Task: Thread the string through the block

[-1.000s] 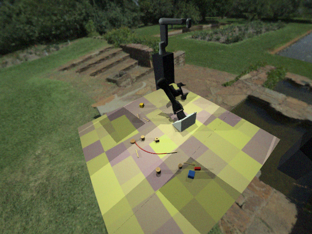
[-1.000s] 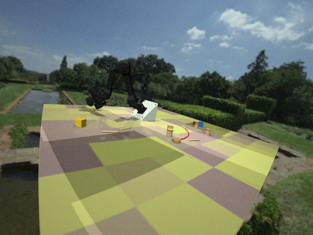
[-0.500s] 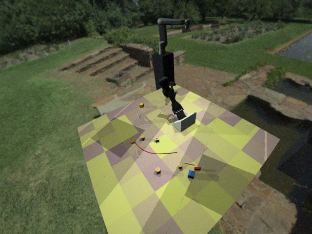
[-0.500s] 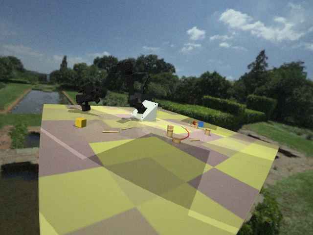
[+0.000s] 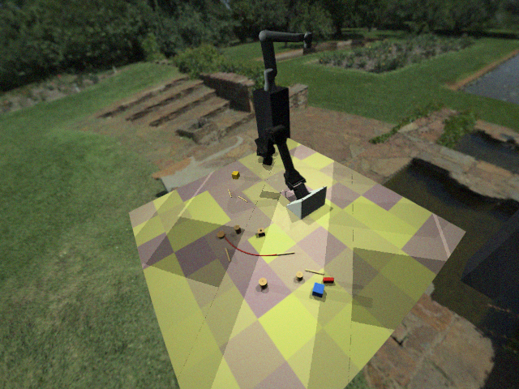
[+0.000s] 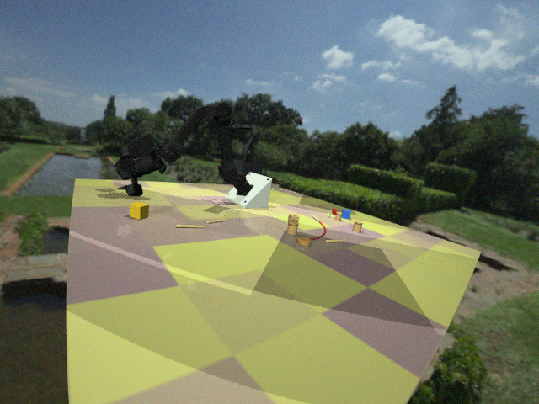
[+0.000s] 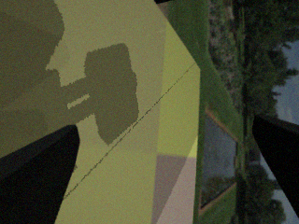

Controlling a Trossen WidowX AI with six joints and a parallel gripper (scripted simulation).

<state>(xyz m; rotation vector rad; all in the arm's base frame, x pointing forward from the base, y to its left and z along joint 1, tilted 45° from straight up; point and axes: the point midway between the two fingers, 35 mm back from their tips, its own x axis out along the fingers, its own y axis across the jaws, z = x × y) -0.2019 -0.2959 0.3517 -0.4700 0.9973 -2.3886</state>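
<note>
My gripper tip is 590 mm short of the wooden cylinder, 360 mm to the right of it and 40 mm above it. From my gripper tip the other things lie so: wooden block 520 mm ahead, 460 mm to the left, 40 mm below; then round wooden button 670 mm ahead, 320 mm to the left, 50 mm below; then yellow cube 330 mm ahead, 40 mm below, 10 mm to the right.
</note>
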